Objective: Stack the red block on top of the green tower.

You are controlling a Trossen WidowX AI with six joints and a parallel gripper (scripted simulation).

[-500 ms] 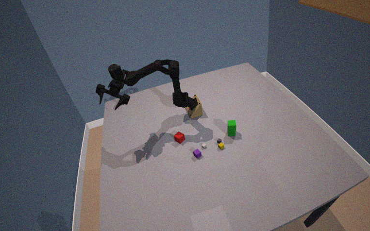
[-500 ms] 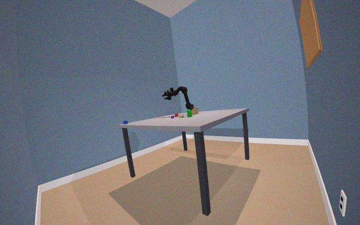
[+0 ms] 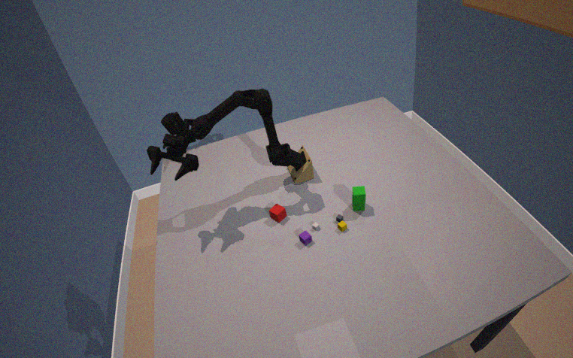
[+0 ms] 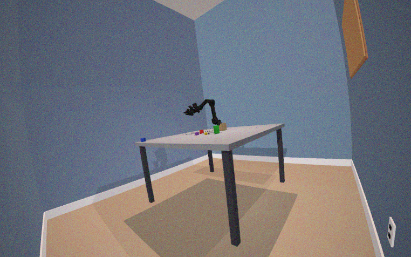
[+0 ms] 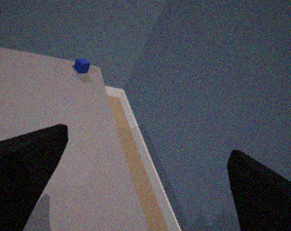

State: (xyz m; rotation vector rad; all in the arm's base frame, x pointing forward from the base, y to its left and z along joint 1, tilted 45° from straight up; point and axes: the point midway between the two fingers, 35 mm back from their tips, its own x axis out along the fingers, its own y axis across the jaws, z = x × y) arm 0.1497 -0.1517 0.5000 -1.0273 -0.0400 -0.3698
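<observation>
My gripper tip is now 20 mm short of the red block, 340 mm to the right of it and 260 mm above it. The rest, counted from my gripper tip: small dark cube (90 mm ahead, 550 mm to the left, 270 mm below); then purple cube (150 mm ahead, 420 mm to the left, 270 mm below); then small white cube (100 mm ahead, 470 mm to the left, 270 mm below).
</observation>
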